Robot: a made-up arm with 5 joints.
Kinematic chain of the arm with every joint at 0, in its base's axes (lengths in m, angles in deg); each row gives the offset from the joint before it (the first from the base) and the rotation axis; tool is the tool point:
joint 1: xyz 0 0 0.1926 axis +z
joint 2: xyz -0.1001 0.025 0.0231 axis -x
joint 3: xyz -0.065 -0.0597 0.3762 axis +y
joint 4: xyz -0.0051 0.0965 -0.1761 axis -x
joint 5: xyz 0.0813 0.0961 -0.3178 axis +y
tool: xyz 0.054 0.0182 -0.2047
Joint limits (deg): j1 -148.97..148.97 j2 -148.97..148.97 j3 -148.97..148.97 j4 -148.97..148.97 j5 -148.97..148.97
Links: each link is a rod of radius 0.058 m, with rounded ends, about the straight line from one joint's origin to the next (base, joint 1, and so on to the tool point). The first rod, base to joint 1, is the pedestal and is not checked.
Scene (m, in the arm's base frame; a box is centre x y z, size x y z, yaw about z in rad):
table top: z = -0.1
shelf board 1: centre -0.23 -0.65 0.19 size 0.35 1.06 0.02 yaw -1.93
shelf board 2: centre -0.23 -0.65 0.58 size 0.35 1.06 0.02 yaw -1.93
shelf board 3: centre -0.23 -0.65 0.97 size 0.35 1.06 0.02 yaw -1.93
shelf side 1: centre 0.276 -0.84 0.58 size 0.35 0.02 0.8 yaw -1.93
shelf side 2: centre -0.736 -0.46 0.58 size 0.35 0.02 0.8 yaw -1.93
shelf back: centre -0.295 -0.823 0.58 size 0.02 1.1 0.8 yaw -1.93
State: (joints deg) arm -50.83 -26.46 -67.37 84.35 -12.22
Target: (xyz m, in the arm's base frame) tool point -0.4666 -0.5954 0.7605
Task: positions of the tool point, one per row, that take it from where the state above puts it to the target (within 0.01 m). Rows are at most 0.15 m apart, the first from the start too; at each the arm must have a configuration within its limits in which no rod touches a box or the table.
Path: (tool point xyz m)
1: -0.2612 -0.4774 0.4066
2: -0.2313 -0.4281 0.4118
3: -0.2173 -0.3737 0.3978
4: -0.2218 -0.3111 0.3747
5: -0.2213 -0.3429 0.4642
6: -0.2303 -0.3517 0.5510
7: -0.2484 -0.3405 0.6282
8: -0.2734 -0.3139 0.6905
9: -0.3023 -0.2773 0.7349
10: -0.3316 -0.2362 0.7605
11: -0.3523 -0.3557 0.7608
12: -0.3730 -0.4537 0.7684
13: -0.4093 -0.5322 0.7730
14: -0.4667 -0.5954 0.7605

